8 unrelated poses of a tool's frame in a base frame.
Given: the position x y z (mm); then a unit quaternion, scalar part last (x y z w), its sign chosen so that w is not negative.
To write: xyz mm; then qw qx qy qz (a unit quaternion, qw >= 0). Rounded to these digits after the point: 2 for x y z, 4 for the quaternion.
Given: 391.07 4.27 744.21 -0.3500 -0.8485 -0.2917 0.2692
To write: 391.07 4.27 744.21 0.2692 -0.3500 -0.8485 -0.2917
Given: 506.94 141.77 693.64 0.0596 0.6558 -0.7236 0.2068
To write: 506.94 141.77 693.64 0.2068 0.0596 0.6558 -0.7236
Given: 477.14 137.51 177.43 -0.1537 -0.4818 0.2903 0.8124
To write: 477.14 137.51 177.43 0.8124 -0.1537 -0.4818 0.2903
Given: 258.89 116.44 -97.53 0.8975 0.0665 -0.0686 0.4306
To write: 258.89 116.44 -97.53 0.4306 0.8975 0.0665 -0.0686
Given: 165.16 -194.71 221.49 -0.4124 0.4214 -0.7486 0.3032
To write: 165.16 -194.71 221.49 0.3032 -0.4124 0.4214 -0.7486
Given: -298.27 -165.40 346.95 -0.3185 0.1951 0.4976 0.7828
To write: -298.27 -165.40 346.95 0.7828 -0.3185 0.1951 0.4976
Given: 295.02 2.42 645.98 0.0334 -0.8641 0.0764 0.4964
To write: 295.02 2.42 645.98 0.4964 0.0334 -0.8641 0.0764
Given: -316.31 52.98 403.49 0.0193 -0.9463 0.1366 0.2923
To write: -316.31 52.98 403.49 0.2923 0.0193 -0.9463 0.1366
